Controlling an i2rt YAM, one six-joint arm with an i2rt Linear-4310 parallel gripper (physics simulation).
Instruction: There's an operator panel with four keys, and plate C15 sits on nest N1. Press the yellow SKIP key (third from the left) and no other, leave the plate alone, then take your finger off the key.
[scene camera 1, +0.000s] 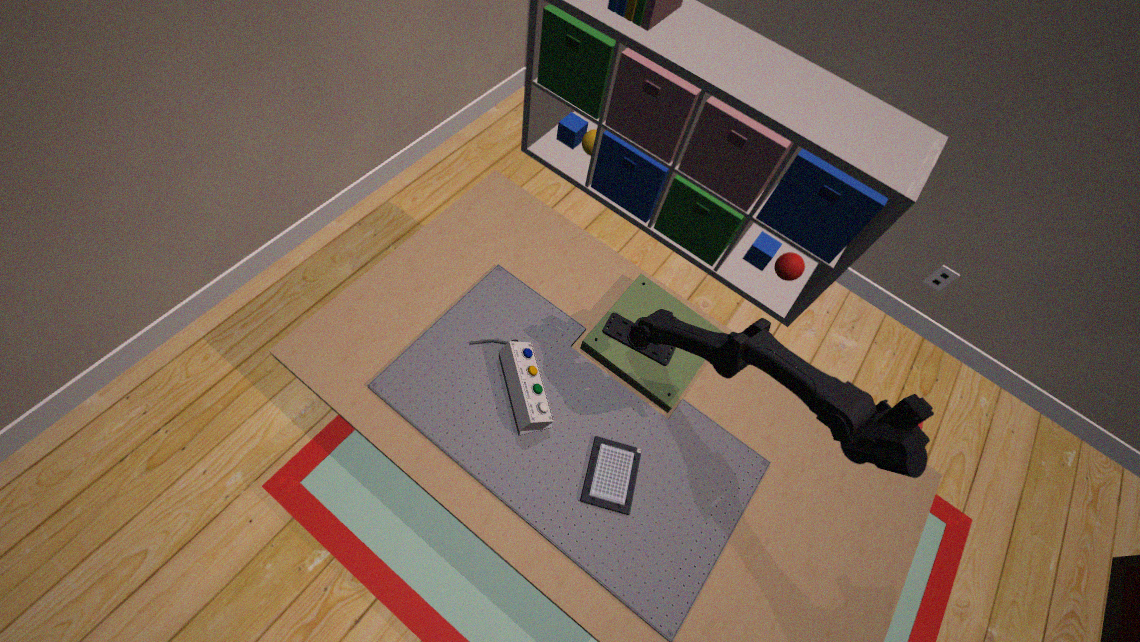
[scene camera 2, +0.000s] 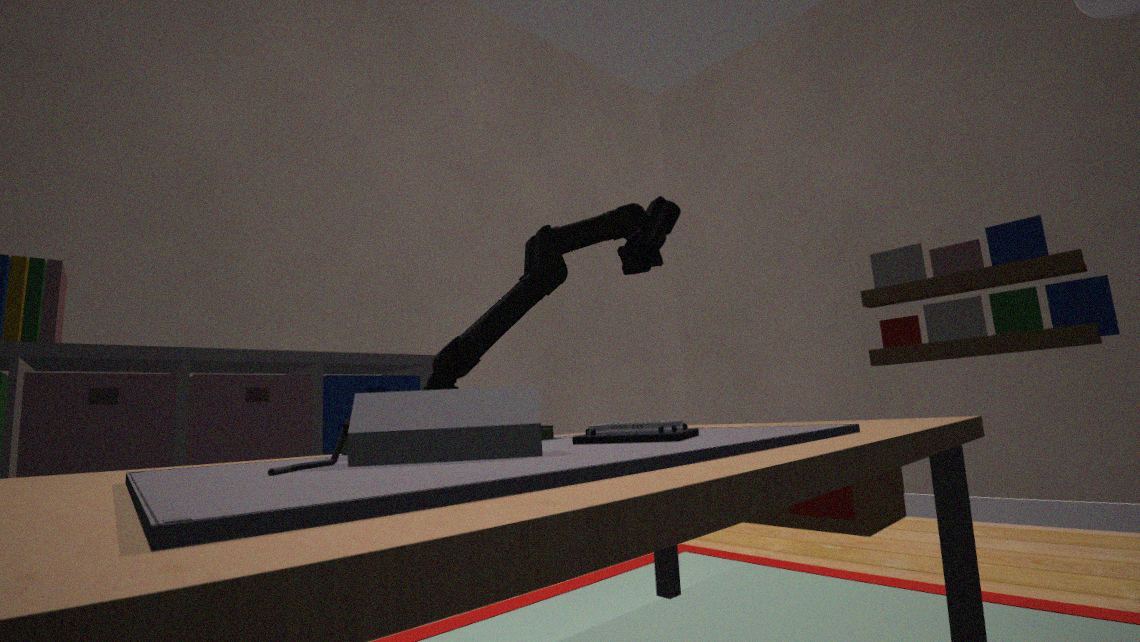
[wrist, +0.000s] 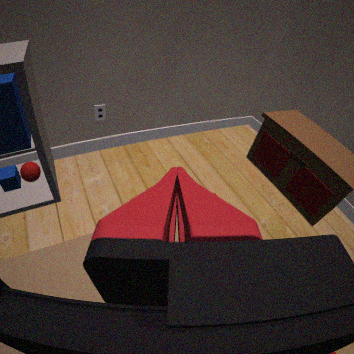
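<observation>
The operator panel is a pale sloped box on the grey perforated board. In scene camera 1 its keys stand in a row: blue, yellow SKIP, green and white. The plate C15, a white gridded plate, sits in the dark nest N1, beyond the white-key end of the panel. My gripper is shut and empty, its red fingertips touching. It is high up and well away from the panel and plate, over the opposite side of the table.
The arm stands on a green base block at the board's edge. A thin cable leaves the panel's blue-key end. A cube shelf stands behind the table, and a wooden cabinet shows at the right in the wrist view.
</observation>
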